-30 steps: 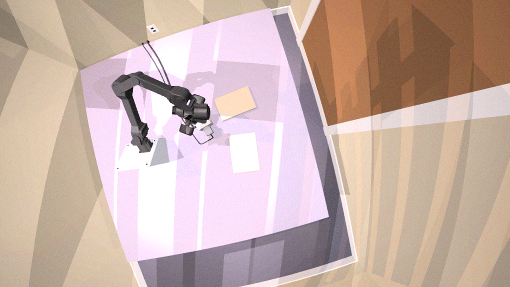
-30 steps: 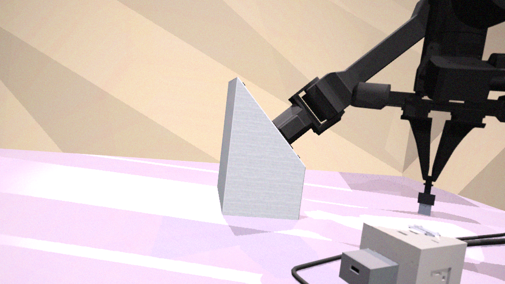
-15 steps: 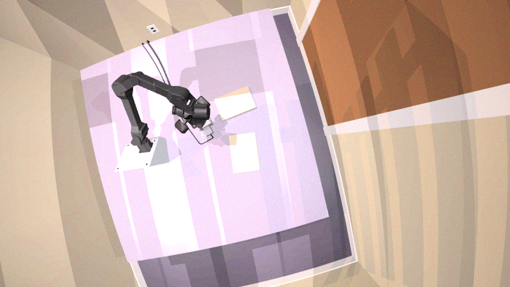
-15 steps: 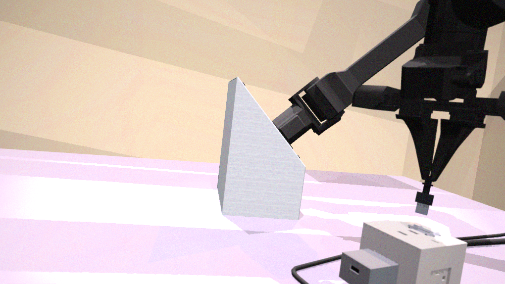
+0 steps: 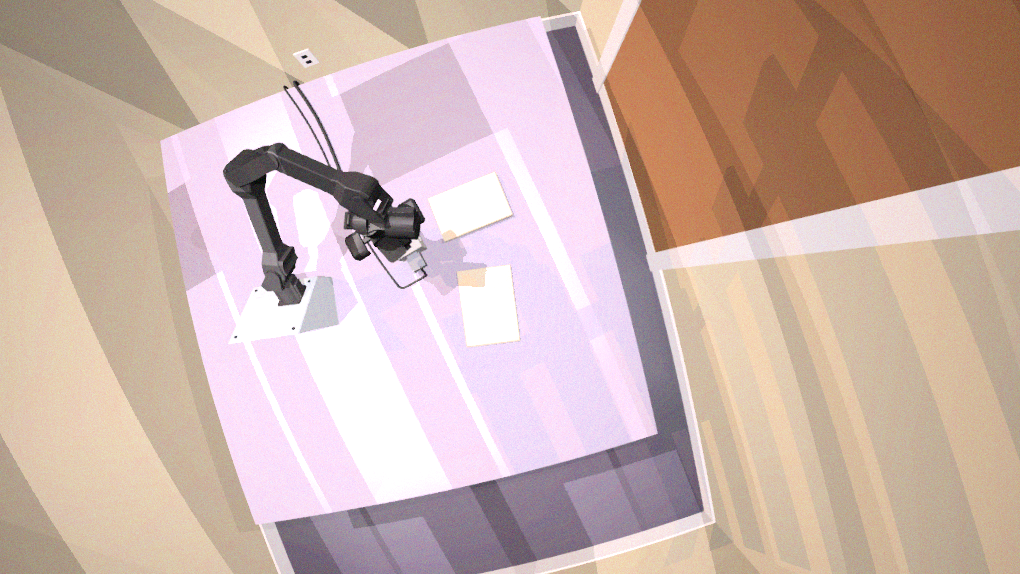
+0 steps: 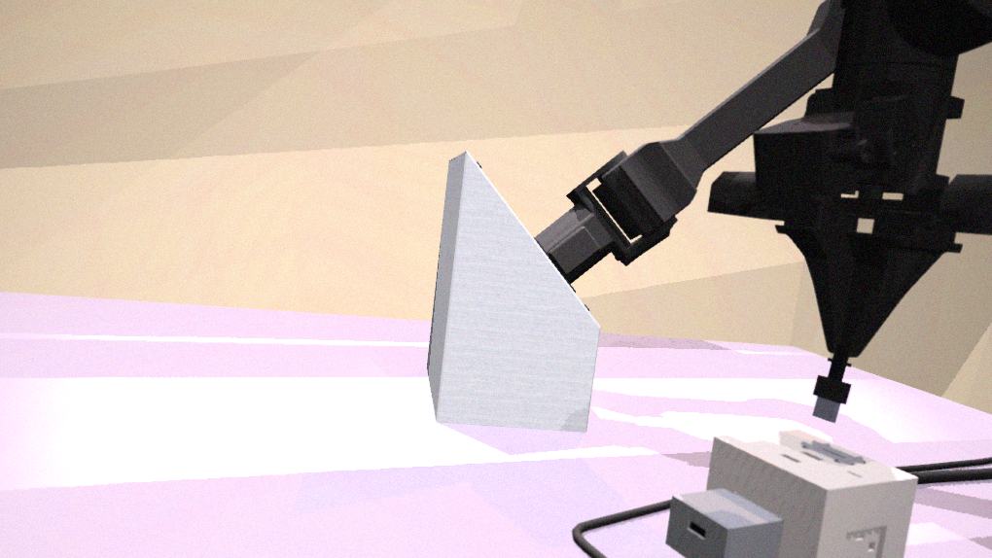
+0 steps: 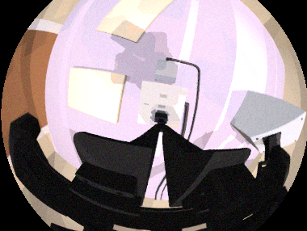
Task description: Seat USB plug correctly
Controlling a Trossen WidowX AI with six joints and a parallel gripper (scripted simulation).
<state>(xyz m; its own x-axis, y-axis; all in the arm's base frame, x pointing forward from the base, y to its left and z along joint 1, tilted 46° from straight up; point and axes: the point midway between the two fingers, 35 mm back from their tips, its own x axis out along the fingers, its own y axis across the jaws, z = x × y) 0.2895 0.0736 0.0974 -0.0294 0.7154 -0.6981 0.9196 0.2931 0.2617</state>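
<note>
Now: the USB plug 20 mm below my gripper tip. From my gripper tip the other things lie so: USB socket 70 mm below, 10 mm to the left.
</note>
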